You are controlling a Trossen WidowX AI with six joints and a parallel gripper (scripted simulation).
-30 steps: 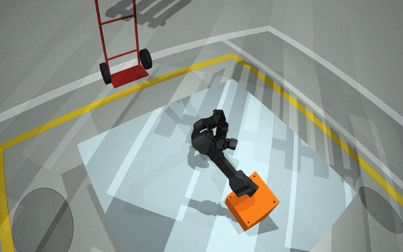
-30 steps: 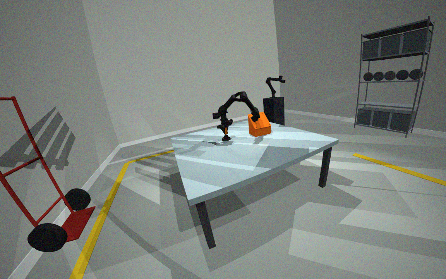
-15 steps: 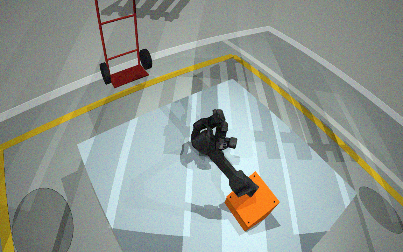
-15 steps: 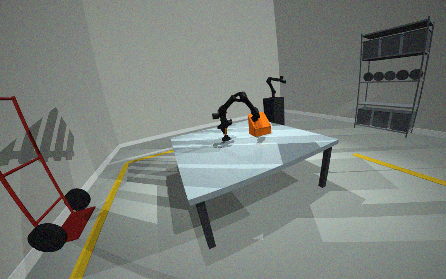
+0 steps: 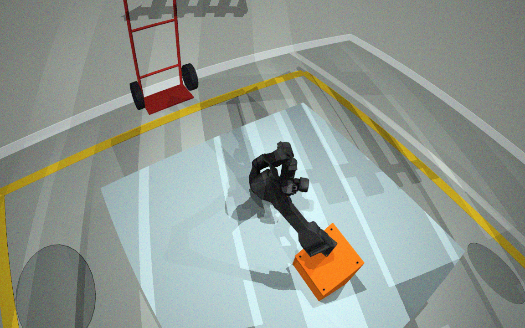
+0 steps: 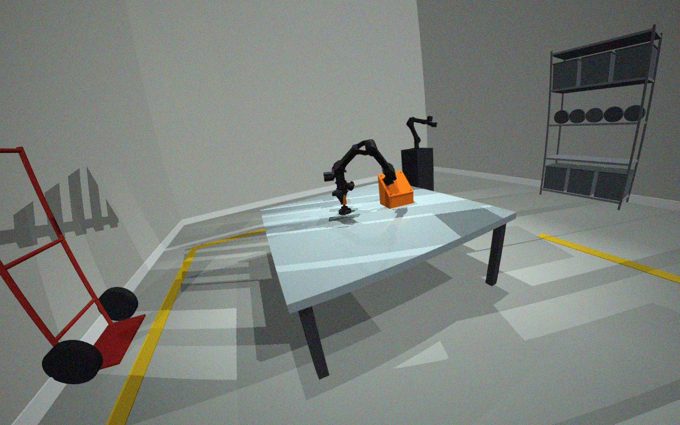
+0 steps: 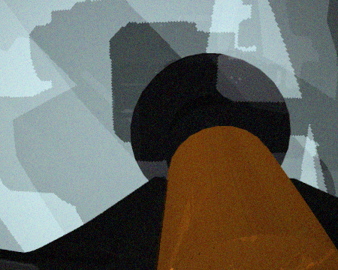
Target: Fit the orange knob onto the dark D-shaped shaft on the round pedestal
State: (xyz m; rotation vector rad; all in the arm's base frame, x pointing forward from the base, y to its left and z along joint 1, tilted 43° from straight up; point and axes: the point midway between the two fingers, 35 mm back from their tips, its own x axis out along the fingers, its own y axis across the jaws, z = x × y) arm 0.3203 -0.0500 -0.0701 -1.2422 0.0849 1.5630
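My gripper tip is 2 cm below the orange knob. Round my gripper tip: round dark pedestal (4 cm below).
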